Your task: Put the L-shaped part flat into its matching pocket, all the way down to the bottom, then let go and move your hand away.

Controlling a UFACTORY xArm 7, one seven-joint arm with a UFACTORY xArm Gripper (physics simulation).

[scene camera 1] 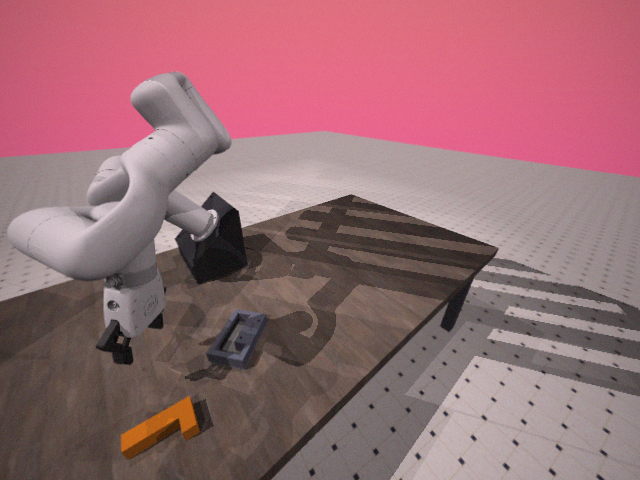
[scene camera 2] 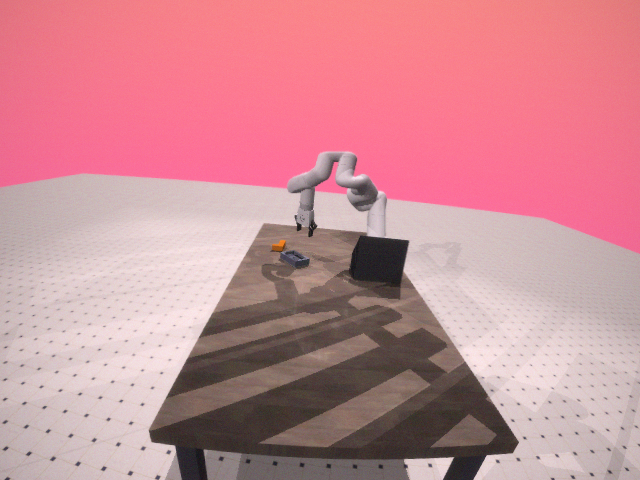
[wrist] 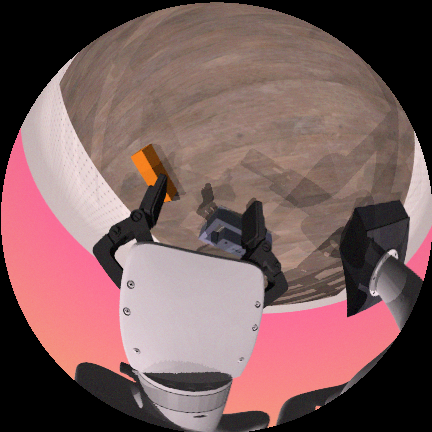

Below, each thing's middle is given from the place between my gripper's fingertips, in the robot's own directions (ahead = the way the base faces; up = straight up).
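I see the blue-grey pocket block [scene camera 1: 233,347] 19 cm to the left of my hand, 2 cm ahead of it and 9 cm below it. The orange L-shaped part [scene camera 1: 182,414] is 9 cm below my hand as well, and 14 cm ahead of it.
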